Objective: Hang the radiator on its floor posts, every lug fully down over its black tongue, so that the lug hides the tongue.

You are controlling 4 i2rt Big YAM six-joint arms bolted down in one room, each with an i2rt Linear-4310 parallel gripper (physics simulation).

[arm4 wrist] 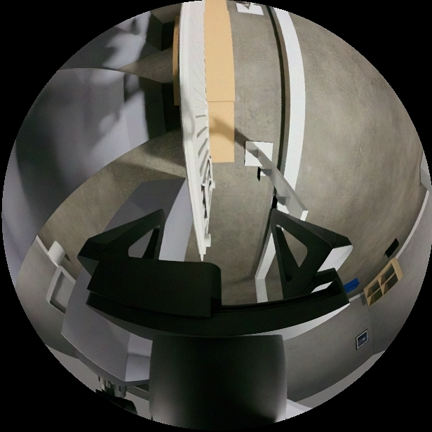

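The white radiator [192, 100] stands on edge, running from the top of the arm4 wrist view down to its middle, along tan blocks [220, 55]. Small brackets show on its right face near the lower end; I cannot tell which are lugs. A pale floor post [285, 186] rises from a white base plate [250, 159] to the right of the radiator, apart from it. Small black tongues [259, 174] [274, 202] show beside the post. My arm4 gripper [217, 215] is open, its fingers wide apart, with the radiator's near end showing between them. The arm1, arm2 and arm3 grippers cannot be made out.
Another white base plate [252, 9] lies at the top. A long white strip [296, 100] curves down right of the post. Large grey-violet shapes [70, 125] fill the left side. A wooden shelf unit [369, 296], a blue object [351, 285] and a framed picture [362, 339] are at lower right.
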